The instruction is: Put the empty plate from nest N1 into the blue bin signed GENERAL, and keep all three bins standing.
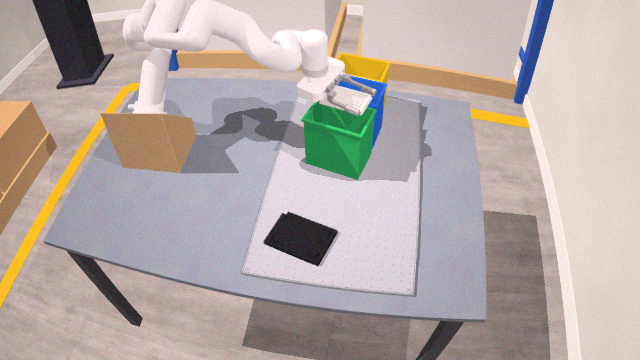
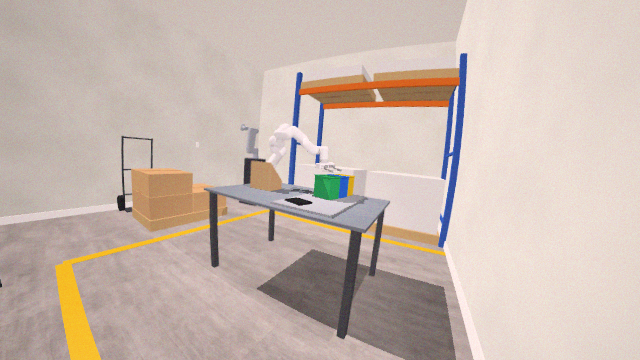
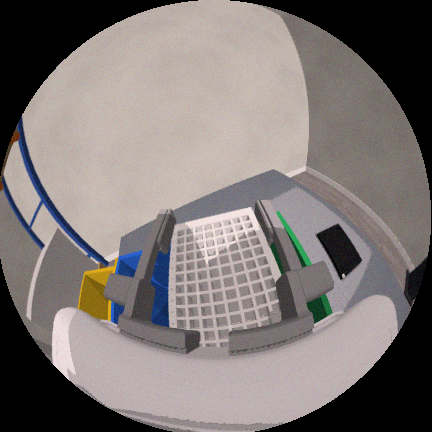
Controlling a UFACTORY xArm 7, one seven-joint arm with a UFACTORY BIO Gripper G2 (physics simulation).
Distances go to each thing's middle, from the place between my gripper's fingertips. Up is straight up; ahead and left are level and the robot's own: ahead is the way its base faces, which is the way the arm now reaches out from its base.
Labels:
I see the white well plate (image 1: 359, 100) 6 cm behind my hand, 3 cm to the left of it and 1 cm below it. The rest, counted from my hand: blue bin (image 1: 377, 102) (3 cm behind, 13 cm to the left, 14 cm below); green bin (image 1: 338, 141) (8 cm behind, 14 cm below); yellow bin (image 1: 367, 68) (1 cm behind, 26 cm to the left, 14 cm below).

